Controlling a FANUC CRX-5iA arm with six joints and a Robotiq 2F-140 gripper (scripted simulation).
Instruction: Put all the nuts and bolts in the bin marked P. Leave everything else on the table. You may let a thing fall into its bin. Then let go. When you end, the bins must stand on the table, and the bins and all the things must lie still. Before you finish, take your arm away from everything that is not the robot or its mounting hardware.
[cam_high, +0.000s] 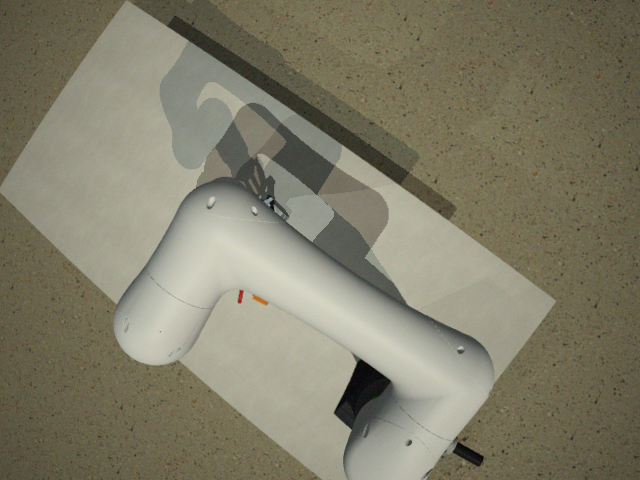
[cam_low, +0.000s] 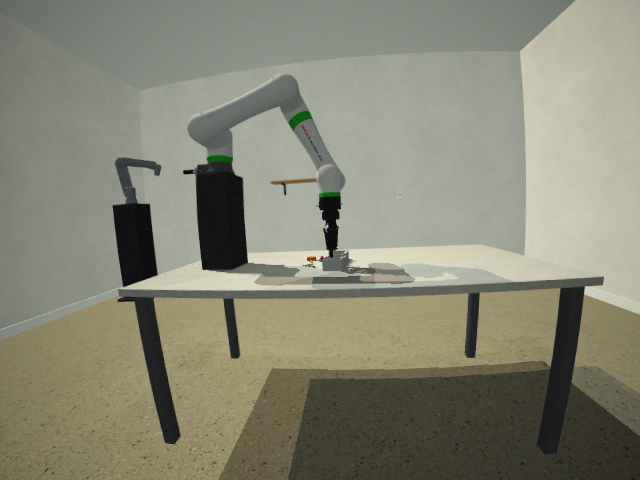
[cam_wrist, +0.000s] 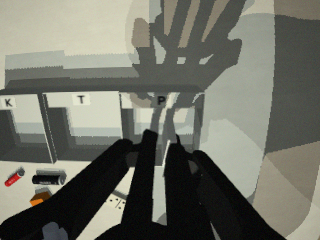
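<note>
Right now the grey bin is 20 mm ahead of my hand, 80 mm to the left of it and 30 mm below it. Also, from my hand: white domino-like tile: 110 mm behind, 100 mm to the left, 40 mm below; black cylinder: 50 mm behind, 190 mm to the left, 40 mm below; orange block: 100 mm behind, 220 mm to the left, 40 mm below.
</note>
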